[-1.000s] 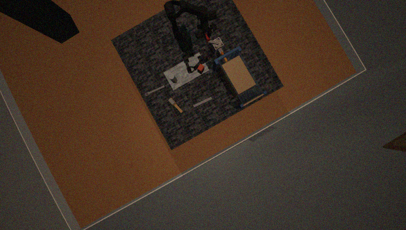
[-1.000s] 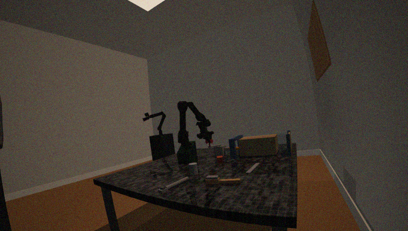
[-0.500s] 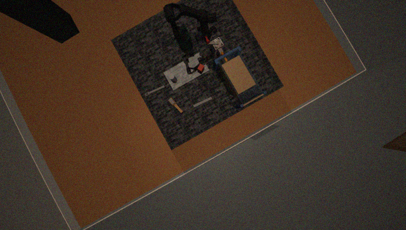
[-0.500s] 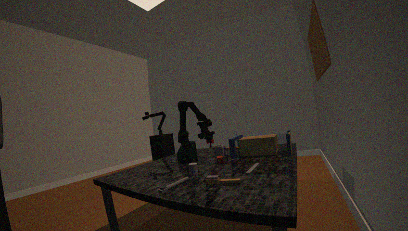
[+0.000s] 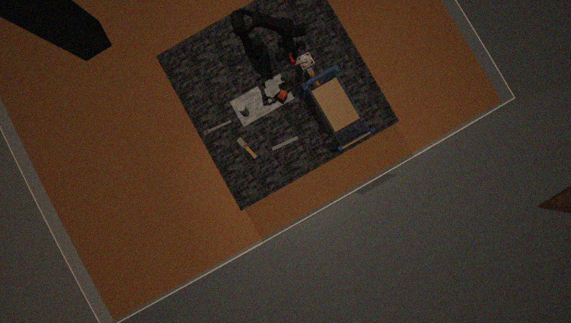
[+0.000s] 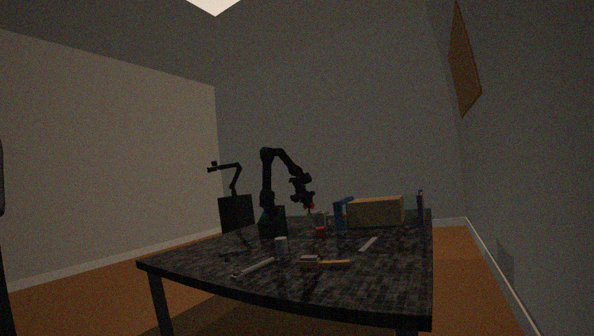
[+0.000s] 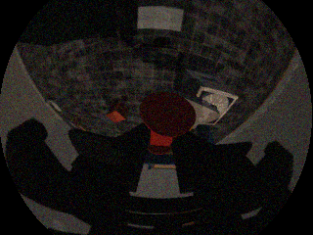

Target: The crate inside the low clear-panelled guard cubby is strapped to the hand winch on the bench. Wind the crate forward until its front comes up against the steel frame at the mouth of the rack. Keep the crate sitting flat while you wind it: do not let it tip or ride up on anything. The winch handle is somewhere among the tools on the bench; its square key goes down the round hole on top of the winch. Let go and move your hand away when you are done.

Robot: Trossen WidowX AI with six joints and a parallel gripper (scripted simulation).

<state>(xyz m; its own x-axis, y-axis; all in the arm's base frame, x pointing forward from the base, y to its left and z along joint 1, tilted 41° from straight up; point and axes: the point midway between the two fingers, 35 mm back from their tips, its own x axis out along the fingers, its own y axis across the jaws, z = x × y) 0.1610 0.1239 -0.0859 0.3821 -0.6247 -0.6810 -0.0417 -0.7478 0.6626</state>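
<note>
The blue steel frame is 170 mm ahead of my gripper tip, 100 mm to the left of it and 20 mm below it. Round my gripper tip: red grip: 20 mm behind; winch handle: 10 mm behind, 40 mm to the left, 30 mm below; winch: 10 mm behind, 90 mm to the left, 100 mm below.
</note>
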